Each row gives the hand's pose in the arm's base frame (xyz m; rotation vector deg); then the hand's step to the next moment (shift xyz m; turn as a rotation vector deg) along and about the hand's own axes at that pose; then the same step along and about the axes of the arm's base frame.
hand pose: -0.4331 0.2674 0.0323 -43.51 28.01 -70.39
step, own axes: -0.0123 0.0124 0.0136 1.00 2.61 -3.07
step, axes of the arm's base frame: 0.0142 0.0170 -0.0009 -0.17 -1.35 -3.92
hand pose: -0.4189 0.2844 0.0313 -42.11 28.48 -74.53
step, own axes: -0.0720 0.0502 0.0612 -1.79 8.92 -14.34
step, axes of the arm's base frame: 0.0616 0.0875 0.0000 -4.41 -0.34 -16.40
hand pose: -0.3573 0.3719 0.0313 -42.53 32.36 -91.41
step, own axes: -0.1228 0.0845 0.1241 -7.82 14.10 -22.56
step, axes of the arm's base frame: 0.1566 0.1143 0.0047 -6.56 4.40 -26.58
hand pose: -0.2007 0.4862 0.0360 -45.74 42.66 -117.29
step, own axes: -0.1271 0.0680 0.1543 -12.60 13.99 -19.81
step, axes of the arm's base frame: 0.2076 0.0366 0.0124 -2.25 7.81 -26.09
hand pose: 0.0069 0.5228 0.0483 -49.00 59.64 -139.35
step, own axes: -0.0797 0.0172 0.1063 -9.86 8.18 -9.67
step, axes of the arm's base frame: 0.1309 -0.0248 0.0143 1.81 4.89 -15.18
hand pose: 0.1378 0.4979 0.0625 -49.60 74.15 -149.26
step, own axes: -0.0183 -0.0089 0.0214 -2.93 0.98 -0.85
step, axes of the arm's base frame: 0.0280 -0.0032 0.0088 1.84 0.95 -2.45
